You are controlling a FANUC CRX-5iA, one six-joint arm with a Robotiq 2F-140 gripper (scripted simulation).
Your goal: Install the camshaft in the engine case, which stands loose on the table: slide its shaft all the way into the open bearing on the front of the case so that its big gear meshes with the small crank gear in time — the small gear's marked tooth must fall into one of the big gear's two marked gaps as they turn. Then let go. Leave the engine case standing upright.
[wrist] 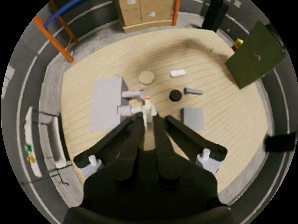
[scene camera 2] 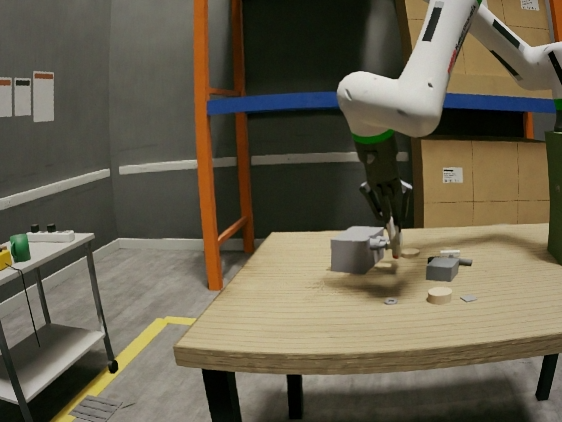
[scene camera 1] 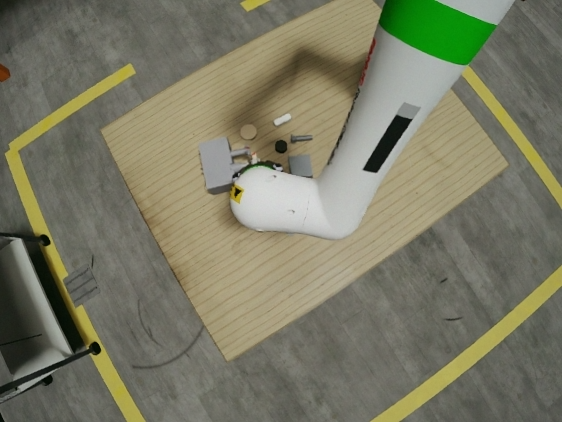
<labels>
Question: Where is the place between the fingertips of the gripper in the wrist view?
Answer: At 148,110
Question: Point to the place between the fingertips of the gripper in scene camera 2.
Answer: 396,240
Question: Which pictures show the grey engine case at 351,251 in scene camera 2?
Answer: The wrist view, scene camera 2 and scene camera 1: all of them.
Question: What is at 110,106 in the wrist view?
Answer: A grey engine case.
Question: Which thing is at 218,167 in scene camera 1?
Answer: A grey engine case.
</labels>
